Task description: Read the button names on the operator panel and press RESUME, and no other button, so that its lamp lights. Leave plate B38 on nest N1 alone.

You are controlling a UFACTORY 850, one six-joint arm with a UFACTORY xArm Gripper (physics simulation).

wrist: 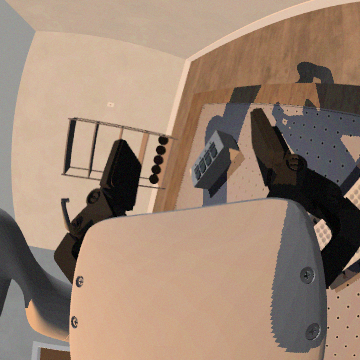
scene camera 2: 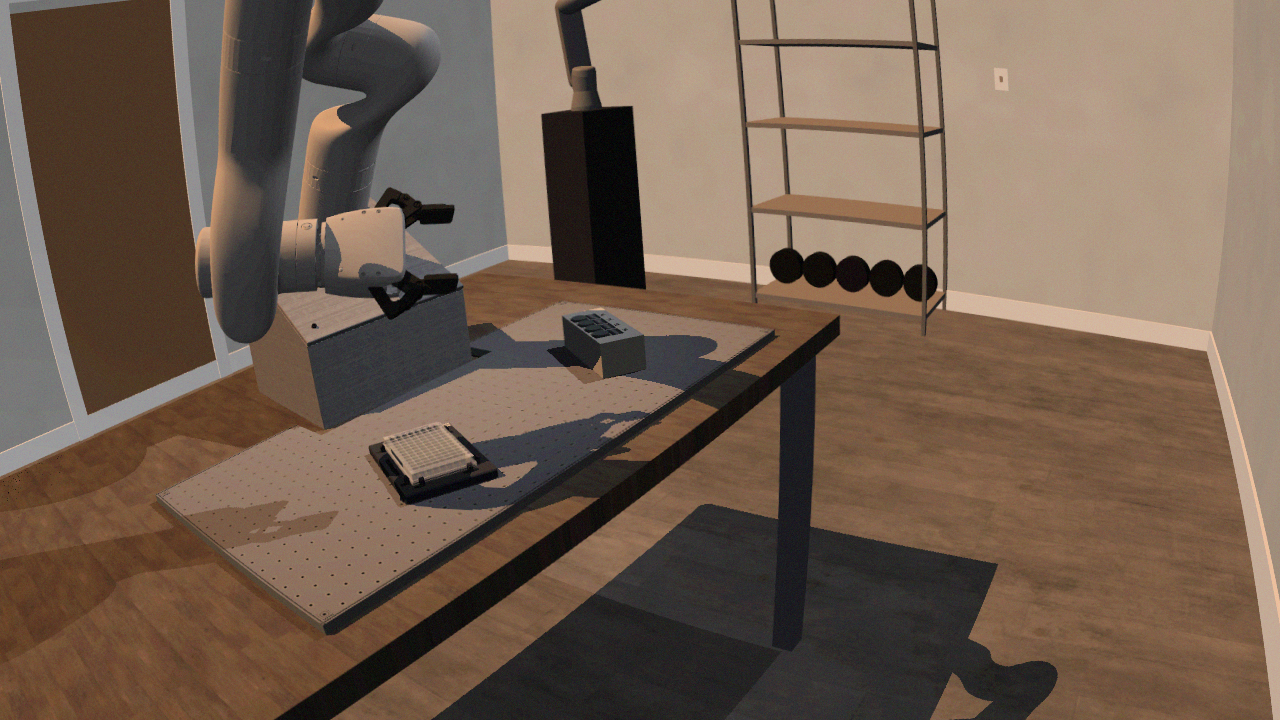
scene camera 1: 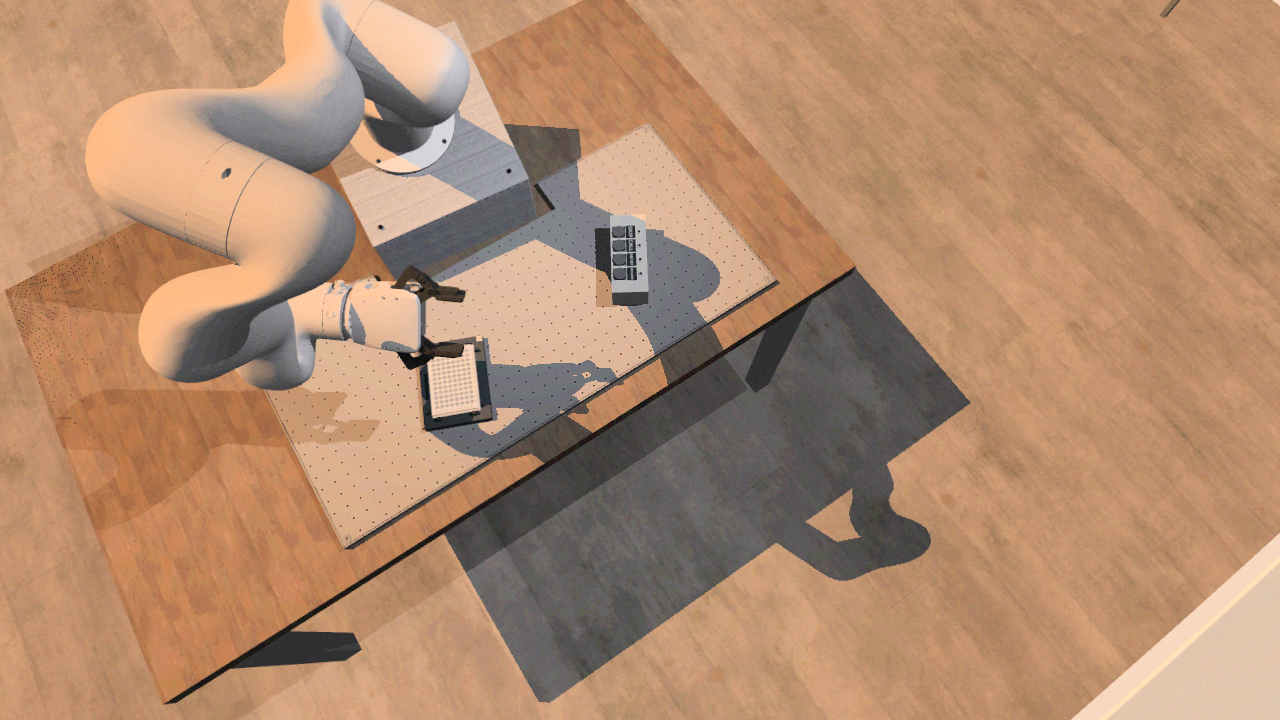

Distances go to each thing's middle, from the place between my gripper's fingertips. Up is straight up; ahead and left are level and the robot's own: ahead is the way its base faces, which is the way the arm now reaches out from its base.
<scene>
The plate B38 [scene camera 2: 430, 451] is 240 mm below my hand, 70 mm to the right of it and 20 mm behind it. The rest, counted from my hand: dark nest N1 [scene camera 2: 486, 470] (250 mm below, 70 mm to the right, 20 mm behind); then grey operator panel [scene camera 2: 623, 351] (320 mm to the left, 230 mm below, 130 mm behind).
</scene>
